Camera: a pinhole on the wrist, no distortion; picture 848 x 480 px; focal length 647.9 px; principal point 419.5 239.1 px. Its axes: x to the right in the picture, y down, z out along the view. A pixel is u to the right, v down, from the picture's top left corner.
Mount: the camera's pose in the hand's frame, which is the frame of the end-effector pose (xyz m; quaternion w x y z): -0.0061 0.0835 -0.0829 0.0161 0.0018 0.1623 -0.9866
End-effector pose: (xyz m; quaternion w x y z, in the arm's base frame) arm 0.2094 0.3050 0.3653 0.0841 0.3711 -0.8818 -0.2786
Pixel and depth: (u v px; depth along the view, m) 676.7 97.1 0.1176
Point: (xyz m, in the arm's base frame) 0.1926 0.3972 0.3763
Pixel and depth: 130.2 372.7 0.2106
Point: 0.1224 0.2739 0.2618
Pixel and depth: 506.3 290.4 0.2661
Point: 0.1945 0.3900 0.2204
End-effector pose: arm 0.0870 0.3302 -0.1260 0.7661 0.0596 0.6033 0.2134
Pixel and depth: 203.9 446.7 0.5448
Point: 0.5437 0.2396 -0.2763
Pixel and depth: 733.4 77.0 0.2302
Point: 0.1949 0.3629 0.0427
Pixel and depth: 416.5 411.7 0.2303
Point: 0.2087 0.3048 -0.1098
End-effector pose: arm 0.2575 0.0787 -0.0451 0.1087 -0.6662 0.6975 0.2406
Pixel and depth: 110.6 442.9 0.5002
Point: 0.3927 0.0352 -0.4941
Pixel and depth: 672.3 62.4 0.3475
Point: 0.1671 0.3372 -0.2031
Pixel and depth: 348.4 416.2 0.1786
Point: 0.2631 0.0993 -0.1170
